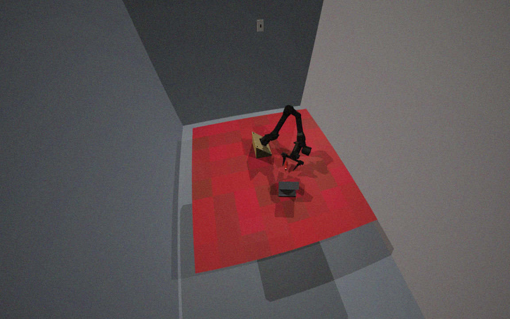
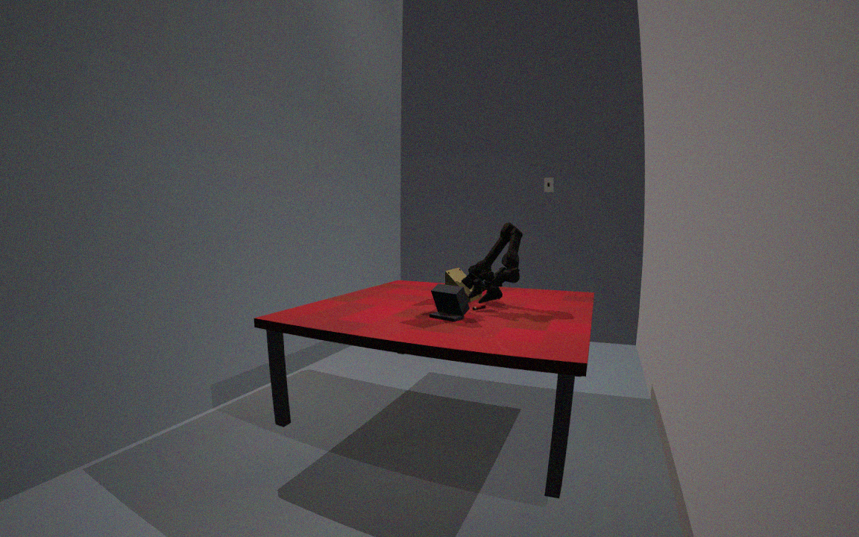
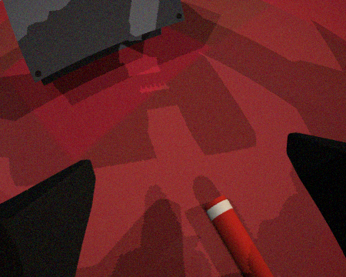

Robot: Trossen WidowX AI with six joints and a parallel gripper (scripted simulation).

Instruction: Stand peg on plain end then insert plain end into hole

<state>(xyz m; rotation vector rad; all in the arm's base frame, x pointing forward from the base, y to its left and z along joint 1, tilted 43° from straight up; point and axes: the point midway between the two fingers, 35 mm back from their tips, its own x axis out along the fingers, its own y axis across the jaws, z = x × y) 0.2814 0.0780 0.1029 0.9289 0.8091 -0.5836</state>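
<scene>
Right now my gripper tip is 4 cm past the red peg, 4 cm above it and 1 cm to the right of it. The rest, counted from my gripper tip: grey sloped panel (15 cm ahead, 7 cm to the right, 2 cm above).
</scene>
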